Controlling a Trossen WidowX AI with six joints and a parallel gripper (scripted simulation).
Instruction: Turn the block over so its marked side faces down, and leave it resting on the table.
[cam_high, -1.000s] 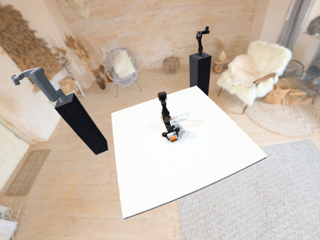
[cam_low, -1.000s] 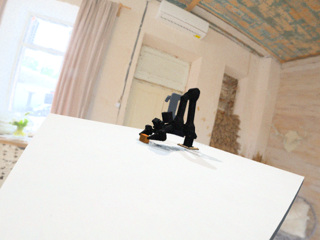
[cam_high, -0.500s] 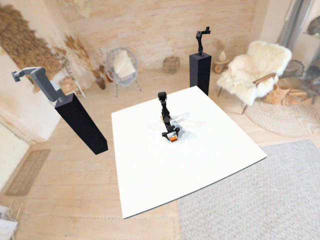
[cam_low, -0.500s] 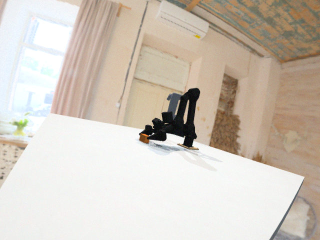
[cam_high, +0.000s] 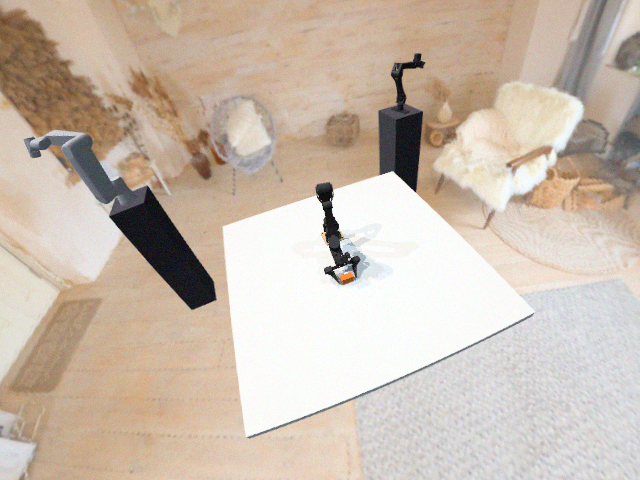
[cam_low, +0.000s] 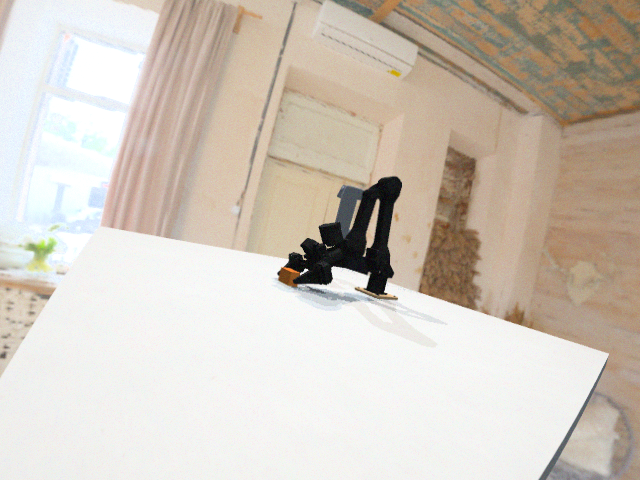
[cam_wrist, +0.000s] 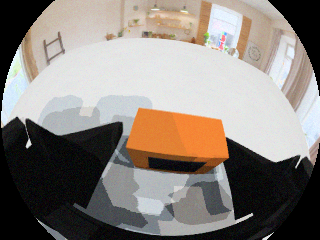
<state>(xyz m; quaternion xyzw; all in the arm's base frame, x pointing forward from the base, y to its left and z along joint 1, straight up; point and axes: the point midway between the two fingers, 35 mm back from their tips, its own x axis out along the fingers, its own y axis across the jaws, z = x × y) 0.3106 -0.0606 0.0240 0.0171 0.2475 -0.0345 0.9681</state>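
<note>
My gripper tip is now 20 mm past the orange block.
</note>
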